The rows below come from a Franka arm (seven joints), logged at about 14 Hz.
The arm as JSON. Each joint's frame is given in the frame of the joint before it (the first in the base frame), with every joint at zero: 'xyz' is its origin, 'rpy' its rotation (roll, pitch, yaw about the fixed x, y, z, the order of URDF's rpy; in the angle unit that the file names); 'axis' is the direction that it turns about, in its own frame. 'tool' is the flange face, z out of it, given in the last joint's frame.
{
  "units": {
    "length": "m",
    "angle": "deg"
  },
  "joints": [
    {
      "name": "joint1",
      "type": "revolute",
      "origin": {
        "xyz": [
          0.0,
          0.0,
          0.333
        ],
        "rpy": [
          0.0,
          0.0,
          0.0
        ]
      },
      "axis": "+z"
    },
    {
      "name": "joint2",
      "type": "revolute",
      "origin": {
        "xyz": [
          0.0,
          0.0,
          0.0
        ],
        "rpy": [
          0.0,
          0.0,
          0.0
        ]
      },
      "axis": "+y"
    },
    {
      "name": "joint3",
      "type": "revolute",
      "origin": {
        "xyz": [
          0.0,
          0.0,
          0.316
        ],
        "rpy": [
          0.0,
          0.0,
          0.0
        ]
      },
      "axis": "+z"
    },
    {
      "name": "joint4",
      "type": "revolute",
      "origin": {
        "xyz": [
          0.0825,
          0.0,
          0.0
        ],
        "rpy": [
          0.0,
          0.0,
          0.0
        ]
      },
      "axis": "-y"
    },
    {
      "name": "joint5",
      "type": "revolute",
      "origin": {
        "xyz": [
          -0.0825,
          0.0,
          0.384
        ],
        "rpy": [
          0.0,
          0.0,
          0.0
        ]
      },
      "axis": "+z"
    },
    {
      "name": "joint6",
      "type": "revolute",
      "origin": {
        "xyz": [
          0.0,
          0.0,
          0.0
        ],
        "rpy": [
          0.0,
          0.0,
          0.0
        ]
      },
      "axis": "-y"
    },
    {
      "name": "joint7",
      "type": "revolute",
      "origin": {
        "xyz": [
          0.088,
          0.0,
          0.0
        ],
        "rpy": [
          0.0,
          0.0,
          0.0
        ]
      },
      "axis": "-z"
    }
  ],
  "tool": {
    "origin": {
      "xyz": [
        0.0,
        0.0,
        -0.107
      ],
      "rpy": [
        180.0,
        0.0,
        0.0
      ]
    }
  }
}
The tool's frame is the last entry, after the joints.
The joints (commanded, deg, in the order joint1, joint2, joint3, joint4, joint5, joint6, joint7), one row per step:
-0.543, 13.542, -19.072, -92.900, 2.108, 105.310, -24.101
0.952, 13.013, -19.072, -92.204, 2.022, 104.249, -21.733
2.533, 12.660, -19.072, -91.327, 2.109, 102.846, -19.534
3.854, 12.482, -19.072, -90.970, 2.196, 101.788, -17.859
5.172, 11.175, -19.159, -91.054, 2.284, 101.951, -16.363
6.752, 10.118, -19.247, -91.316, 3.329, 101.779, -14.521
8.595, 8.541, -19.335, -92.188, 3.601, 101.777, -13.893
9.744, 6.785, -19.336, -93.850, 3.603, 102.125, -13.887
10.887, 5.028, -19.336, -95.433, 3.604, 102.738, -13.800
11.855, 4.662, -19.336, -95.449, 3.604, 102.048, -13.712
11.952, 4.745, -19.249, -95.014, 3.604, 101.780, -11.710
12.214, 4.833, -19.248, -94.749, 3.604, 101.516, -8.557
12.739, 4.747, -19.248, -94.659, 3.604, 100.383, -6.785
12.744, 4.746, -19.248, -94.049, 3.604, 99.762, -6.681
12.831, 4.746, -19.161, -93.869, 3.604, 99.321, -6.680
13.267, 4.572, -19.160, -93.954, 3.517, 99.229, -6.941
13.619, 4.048, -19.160, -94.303, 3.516, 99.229, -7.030
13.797, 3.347, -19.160, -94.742, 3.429, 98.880, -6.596
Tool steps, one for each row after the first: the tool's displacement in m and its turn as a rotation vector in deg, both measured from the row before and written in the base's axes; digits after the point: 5 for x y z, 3 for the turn. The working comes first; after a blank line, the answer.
Tool pose at each row, in the base's axes (x y z in m, rotation vector in deg; the steps are taken from these numbers as rounded here):
0.59997, -0.19215, 0.48989, 177.812, 6.831, -1.914
0.60295, -0.17606, 0.49963, 177.866, 5.522, -1.560
0.60592, -0.15861, 0.50851, 178.118, 4.559, -1.642
0.60771, -0.14401, 0.51174, 178.390, 3.983, -2.300
0.60662, -0.13117, 0.52490, 178.514, 3.517, -0.056
0.60579, -0.11411, 0.53335, 179.709, 2.629, 1.381
0.60202, -0.09600, 0.54215, -179.557, -4.234, -2.595
0.59534, -0.08531, 0.54636, -178.988, -5.872, -3.290
0.58898, -0.07495, 0.55139, -178.450, -7.387, -4.490
0.58754, -0.06507, 0.55374, -178.183, -8.770, -3.948
0.58825, -0.06305, 0.55615, -178.279, -5.976, -4.029
0.58880, -0.06019, 0.55710, -178.316, -1.502, -3.820
0.58709, -0.05454, 0.55690, -178.153, 0.399, -2.285
0.58685, -0.05428, 0.56106, -178.144, 0.494, -2.267
0.58647, -0.05239, 0.56186, -178.108, 0.201, -1.857
0.58587, -0.04820, 0.56270, -178.131, -0.905, -1.828
0.58363, -0.04513, 0.56487, -177.966, -1.577, -2.074
0.57975, -0.04407, 0.56741, -177.806, -1.198, -1.883

0.00298, 0.01609, 0.00974, 0.005, -0.243, -0.839
0.00297, 0.01745, 0.00888, 0.218, 0.047, -0.627
0.00179, 0.01460, 0.00323, 0.251, 0.422, -0.383
-0.00109, 0.01284, 0.01316, 0.128, -1.442, -0.282
-0.00083, 0.01706, 0.00845, 1.203, -0.900, -0.570
-0.00377, 0.01811, 0.00880, 0.644, -0.763, 1.032
-0.00668, 0.01069, 0.00421, 0.506, -0.441, 1.062
-0.00636, 0.01036, 0.00503, 0.463, -0.768, 0.985
-0.00144, 0.00988, 0.00235, 0.180, 0.342, 0.904
0.00071, 0.00202, 0.00241, 0.059, -0.025, -1.795
0.00055, 0.00286, 0.00095, 0.121, 0.176, -2.869
-0.00171, 0.00565, -0.00020, 0.213, 1.004, -1.203
-0.00024, 0.00026, 0.00416, 0.010, 0.012, -0.061
-0.00038, 0.00189, 0.00080, 0.040, 0.260, 0.193
-0.00060, 0.00419, 0.00084, -0.032, 0.007, 0.711
-0.00224, 0.00307, 0.00217, 0.154, -0.166, 0.432
-0.00388, 0.00106, 0.00254, 0.167, 0.128, -0.239

